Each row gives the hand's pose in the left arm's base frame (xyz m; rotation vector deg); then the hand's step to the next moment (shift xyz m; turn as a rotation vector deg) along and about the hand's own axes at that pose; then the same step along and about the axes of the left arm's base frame.
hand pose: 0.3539 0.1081 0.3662 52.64 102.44 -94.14
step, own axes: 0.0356 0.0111 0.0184 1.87 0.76 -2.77
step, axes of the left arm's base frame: -0.0146 -0.0136 -0.0365 -0.41 3.00 -1.61
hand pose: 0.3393 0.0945 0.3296 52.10 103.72 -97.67
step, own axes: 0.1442 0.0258 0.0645 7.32 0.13 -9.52
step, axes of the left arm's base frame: -0.0816 -0.0443 -0.1304 -3.85 10.43 -4.54
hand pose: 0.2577 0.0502 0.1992 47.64 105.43 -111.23
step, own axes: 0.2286 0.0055 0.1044 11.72 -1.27 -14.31
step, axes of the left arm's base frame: -0.1918 -0.0696 -0.1468 -7.24 15.93 -6.12
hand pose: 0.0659 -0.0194 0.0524 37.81 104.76 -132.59
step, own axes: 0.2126 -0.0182 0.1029 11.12 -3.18 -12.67
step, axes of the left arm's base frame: -0.2242 -0.0563 -0.0518 -7.80 14.78 -3.88
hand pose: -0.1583 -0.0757 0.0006 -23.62 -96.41 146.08
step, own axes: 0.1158 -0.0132 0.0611 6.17 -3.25 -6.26
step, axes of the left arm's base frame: -0.1282 -0.0268 0.0127 -4.67 8.11 -0.52
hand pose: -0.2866 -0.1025 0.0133 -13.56 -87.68 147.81
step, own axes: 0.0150 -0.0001 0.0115 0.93 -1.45 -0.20
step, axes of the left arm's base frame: -0.0170 -0.0069 0.0045 -0.82 1.04 1.12
